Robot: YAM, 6 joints.
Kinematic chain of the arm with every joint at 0, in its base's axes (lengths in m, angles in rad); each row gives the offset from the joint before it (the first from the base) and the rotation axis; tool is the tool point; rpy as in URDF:
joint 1: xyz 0 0 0.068 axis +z
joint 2: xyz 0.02 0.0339 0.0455 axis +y
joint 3: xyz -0.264 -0.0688 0 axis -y
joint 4: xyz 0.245 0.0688 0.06 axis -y
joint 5: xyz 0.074 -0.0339 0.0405 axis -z
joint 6: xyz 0.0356 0 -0.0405 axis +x
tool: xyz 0 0 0 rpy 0 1.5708 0
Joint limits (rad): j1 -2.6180..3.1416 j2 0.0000..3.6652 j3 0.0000..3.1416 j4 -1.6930..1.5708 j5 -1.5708..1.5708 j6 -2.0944..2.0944
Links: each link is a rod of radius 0.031 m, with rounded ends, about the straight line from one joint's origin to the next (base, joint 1, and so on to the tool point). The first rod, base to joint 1, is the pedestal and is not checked.
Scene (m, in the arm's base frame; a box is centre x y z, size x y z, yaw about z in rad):
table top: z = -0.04
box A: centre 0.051 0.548 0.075 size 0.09 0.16 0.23 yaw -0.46
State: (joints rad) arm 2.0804 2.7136 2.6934 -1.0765 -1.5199 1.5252
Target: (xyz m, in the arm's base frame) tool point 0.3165 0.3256 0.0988
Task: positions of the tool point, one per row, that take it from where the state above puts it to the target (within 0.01 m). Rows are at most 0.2 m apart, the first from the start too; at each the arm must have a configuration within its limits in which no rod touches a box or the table.
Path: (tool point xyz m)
1: -0.1891 0.5136 0.2415
2: -0.0714 0.5456 0.2750
3: 0.0510 0.5480 0.3110
4: 0.1700 0.5101 0.2225
5: 0.2616 0.4288 0.1503
6: 0.3165 0.3256 0.0988

